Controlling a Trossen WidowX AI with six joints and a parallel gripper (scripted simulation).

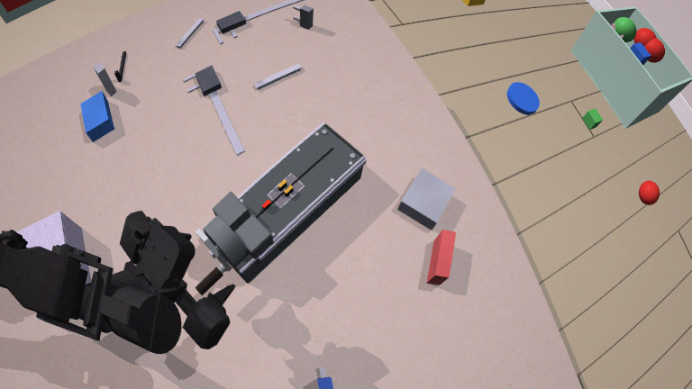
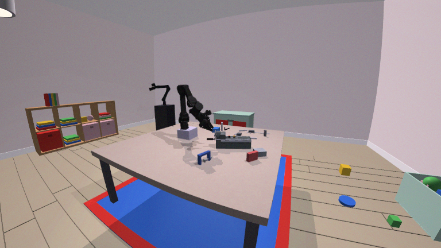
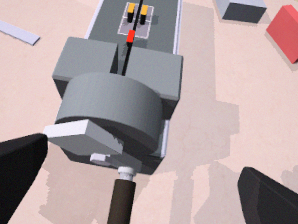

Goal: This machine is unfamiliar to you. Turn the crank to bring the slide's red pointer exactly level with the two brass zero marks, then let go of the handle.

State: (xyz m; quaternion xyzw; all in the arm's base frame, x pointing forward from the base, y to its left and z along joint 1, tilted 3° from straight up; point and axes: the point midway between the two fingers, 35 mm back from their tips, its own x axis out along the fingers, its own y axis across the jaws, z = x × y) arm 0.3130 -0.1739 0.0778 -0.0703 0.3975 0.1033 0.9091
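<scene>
My gripper tip is 8 cm above the dark brown crank handle and 2 cm past it. Round my gripper tip: red pointer 11 cm ahead, 6 cm below, 5 cm to the left; red block 31 cm ahead, 14 cm to the right, 12 cm below; grey block 35 cm ahead, 13 cm below, 4 cm to the right.
</scene>
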